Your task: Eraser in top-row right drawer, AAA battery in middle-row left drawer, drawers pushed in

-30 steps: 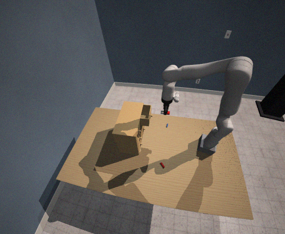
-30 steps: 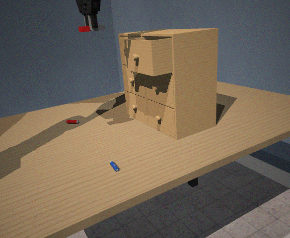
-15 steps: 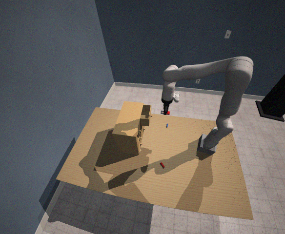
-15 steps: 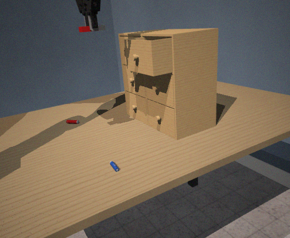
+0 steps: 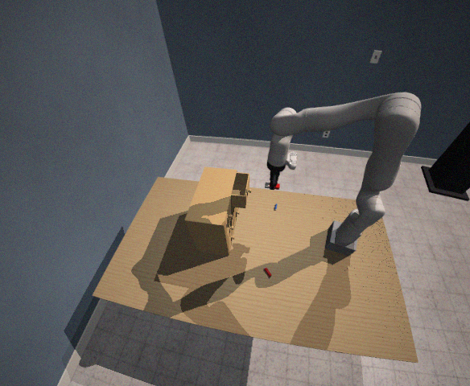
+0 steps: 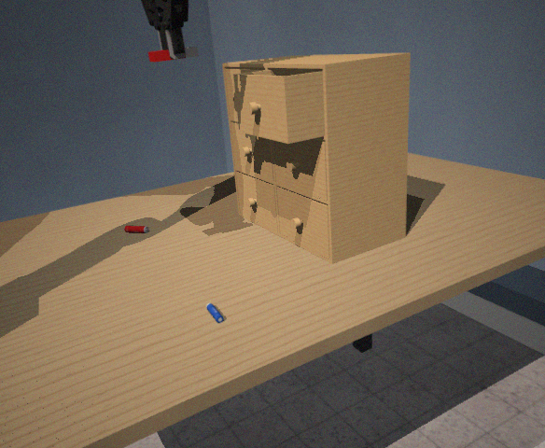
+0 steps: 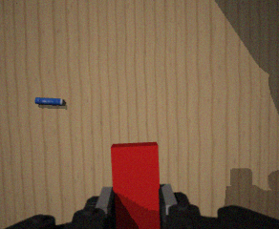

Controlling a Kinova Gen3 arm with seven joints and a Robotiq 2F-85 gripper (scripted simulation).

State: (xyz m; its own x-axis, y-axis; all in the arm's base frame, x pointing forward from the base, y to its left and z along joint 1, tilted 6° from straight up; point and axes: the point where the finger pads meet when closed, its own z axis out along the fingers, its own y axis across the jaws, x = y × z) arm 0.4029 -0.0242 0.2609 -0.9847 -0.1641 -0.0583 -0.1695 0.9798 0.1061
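Now: the white eraser 1 cm ahead of my hand and 1 cm below it. Also, from my hand: AAA battery (2 cm behind, 14 cm to the right, 36 cm below); dark red battery (7 cm behind, 26 cm to the left, 35 cm below).
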